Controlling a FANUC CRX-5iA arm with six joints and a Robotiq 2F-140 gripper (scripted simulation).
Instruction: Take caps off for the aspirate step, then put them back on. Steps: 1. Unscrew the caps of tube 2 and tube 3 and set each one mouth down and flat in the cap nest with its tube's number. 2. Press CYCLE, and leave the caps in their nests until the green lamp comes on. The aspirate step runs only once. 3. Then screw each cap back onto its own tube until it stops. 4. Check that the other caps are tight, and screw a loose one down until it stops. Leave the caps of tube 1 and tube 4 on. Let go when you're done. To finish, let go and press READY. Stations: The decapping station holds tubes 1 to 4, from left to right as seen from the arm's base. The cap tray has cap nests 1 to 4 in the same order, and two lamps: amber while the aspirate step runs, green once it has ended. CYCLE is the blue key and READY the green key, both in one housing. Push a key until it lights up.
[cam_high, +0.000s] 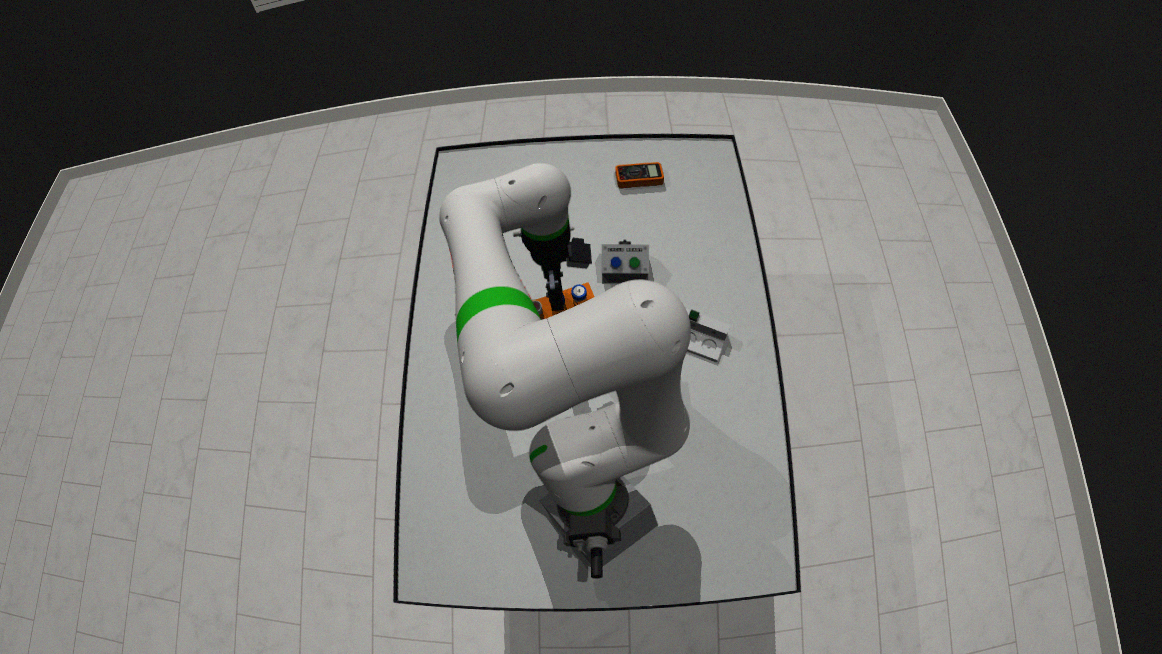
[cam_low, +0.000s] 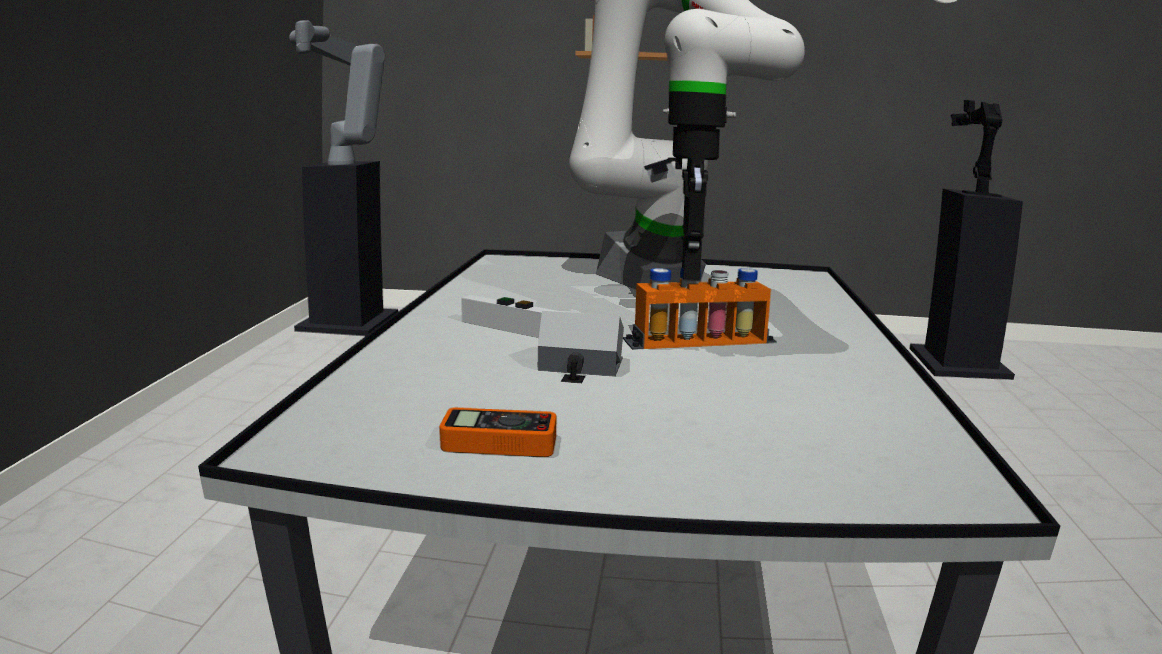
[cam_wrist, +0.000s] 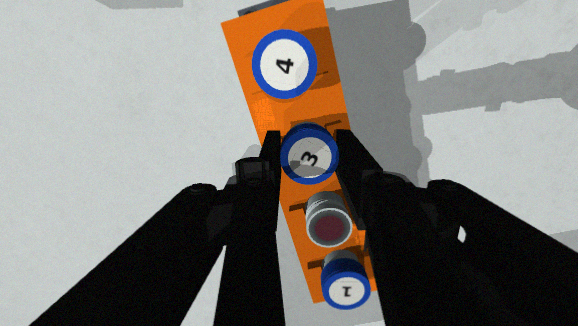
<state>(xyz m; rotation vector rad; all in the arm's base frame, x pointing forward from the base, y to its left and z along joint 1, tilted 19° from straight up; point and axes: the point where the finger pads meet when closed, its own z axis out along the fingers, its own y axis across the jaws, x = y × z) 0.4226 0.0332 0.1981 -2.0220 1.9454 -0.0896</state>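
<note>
Right now the cap 3 is 3 cm below my hand. From my hand the other things lie so: blue key: 14 cm to the right, 13 cm ahead, 8 cm below; cap 1: 10 cm to the left, 3 cm below, 3 cm behind; cap 4: 5 cm to the right, 3 cm below, 2 cm ahead.
</note>
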